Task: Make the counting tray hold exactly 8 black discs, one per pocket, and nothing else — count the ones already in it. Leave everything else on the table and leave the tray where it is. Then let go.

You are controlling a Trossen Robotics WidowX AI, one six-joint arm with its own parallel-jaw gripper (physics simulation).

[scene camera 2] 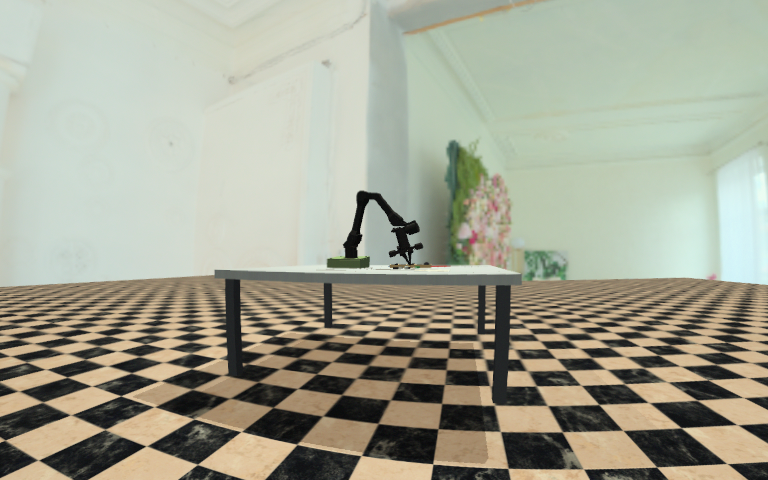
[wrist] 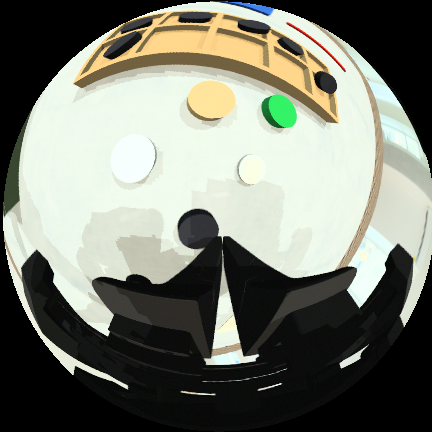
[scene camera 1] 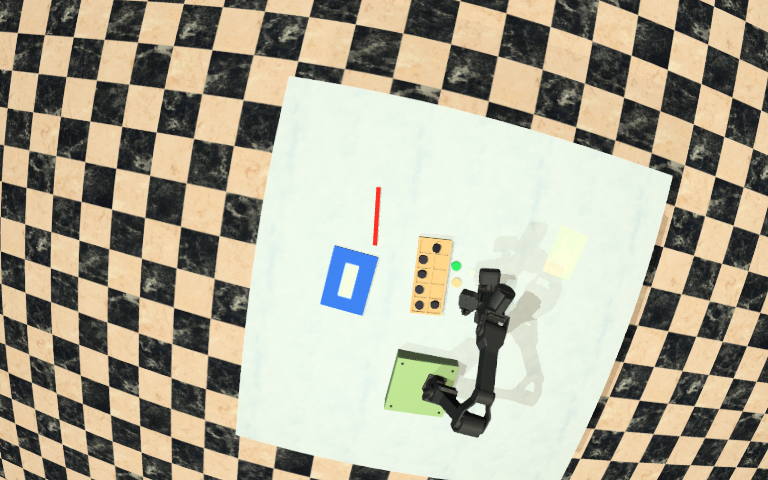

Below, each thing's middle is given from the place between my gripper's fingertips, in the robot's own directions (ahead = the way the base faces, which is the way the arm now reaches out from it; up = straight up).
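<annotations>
Taking the tan disc (wrist: 208,100) as the reference, my hand is 1 cm above it, 4 cm past it and 8 cm to the right of it. From my hand, the green disc (wrist: 278,110) is 1 cm below, 1 cm ahead and 11 cm to the left. The tan counting tray (scene camera 1: 434,284), measured from my hand as well, is 1 cm below, 17 cm to the left and 5 cm behind.
</annotations>
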